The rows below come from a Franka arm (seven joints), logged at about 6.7 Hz.
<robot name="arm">
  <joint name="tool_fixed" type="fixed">
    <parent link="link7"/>
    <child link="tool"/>
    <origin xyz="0 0 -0.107" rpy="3.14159 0 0"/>
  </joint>
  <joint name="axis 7" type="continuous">
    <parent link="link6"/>
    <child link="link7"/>
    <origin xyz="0.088 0 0" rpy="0 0 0"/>
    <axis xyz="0 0 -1"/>
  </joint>
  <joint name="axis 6" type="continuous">
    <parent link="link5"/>
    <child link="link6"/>
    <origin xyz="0 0 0" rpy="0 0 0"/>
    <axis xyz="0 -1 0"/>
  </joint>
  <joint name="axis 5" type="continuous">
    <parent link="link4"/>
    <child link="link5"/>
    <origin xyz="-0.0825 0 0.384" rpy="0 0 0"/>
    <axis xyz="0 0 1"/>
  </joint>
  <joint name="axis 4" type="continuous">
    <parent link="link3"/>
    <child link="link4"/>
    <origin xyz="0.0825 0 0" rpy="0 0 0"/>
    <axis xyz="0 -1 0"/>
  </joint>
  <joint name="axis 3" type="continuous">
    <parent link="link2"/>
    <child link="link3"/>
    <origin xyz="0 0 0.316" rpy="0 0 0"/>
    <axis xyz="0 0 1"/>
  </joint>
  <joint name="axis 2" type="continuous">
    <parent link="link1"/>
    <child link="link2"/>
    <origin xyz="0 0 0" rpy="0 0 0"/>
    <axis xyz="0 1 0"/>
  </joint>
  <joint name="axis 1" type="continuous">
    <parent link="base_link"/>
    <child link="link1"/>
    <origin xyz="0 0 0.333" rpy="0 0 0"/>
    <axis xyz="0 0 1"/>
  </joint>
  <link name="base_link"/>
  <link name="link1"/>
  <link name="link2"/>
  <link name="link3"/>
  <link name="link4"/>
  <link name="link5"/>
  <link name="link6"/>
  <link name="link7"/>
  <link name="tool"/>
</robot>
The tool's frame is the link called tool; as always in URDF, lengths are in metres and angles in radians. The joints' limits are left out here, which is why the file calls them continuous.
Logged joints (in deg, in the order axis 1, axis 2, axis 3, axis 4, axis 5, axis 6, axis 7), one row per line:
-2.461, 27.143, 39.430, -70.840, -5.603, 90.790, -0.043
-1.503, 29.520, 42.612, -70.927, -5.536, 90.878, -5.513
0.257, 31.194, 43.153, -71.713, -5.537, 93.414, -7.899
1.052, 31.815, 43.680, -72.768, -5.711, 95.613, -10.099
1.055, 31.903, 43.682, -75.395, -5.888, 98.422, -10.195
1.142, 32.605, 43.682, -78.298, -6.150, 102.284, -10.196
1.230, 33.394, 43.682, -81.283, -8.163, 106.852, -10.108
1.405, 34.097, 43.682, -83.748, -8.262, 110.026, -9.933
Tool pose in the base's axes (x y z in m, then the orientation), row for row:
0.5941, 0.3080, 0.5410, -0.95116, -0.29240, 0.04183, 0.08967
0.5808, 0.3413, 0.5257, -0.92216, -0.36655, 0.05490, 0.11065
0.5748, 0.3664, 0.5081, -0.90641, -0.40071, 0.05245, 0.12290
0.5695, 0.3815, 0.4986, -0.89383, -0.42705, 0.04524, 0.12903
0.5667, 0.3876, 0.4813, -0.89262, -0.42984, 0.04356, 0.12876
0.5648, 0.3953, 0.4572, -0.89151, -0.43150, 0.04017, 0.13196
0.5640, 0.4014, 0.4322, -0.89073, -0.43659, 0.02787, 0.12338
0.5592, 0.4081, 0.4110, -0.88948, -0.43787, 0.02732, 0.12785
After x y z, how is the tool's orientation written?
As a quaternion, x y z w.
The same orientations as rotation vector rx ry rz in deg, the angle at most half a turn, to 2 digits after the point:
-162.08, -49.82, 7.13
-155.23, -61.70, 9.24
-151.50, -66.98, 8.77
-148.88, -71.13, 7.54
-148.70, -71.61, 7.26
-148.25, -71.75, 6.68
-148.84, -72.95, 4.66
-148.26, -72.98, 4.55

